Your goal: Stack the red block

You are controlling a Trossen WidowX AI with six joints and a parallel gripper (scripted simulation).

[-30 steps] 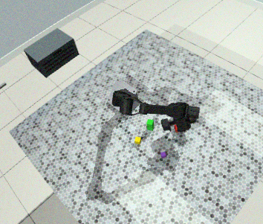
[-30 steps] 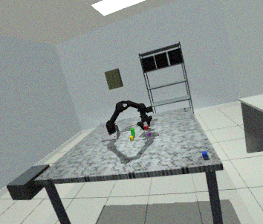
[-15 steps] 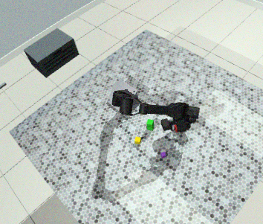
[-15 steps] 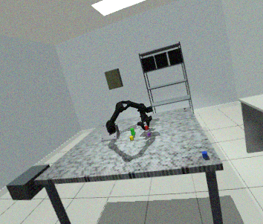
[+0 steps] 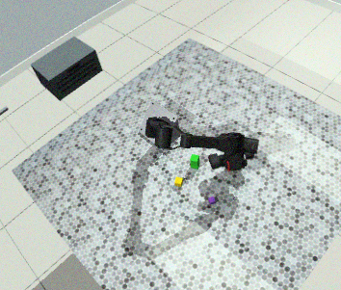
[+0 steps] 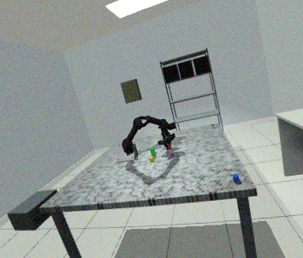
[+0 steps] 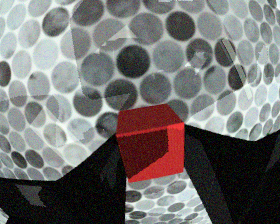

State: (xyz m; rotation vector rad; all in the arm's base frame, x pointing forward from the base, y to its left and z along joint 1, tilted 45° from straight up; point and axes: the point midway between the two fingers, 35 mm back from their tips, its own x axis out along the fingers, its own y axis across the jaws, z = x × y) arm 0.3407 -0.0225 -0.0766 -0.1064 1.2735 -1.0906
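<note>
Right now my gripper tip is 19 cm to the left of the yellow block, 14 cm past it and 1 cm below it. The rest, counted from my gripper tip: blue block 67 cm to the right, 38 cm ahead, 1 cm above; purple block 18 cm to the right, 3 cm ahead; red block 1 cm above.
</note>
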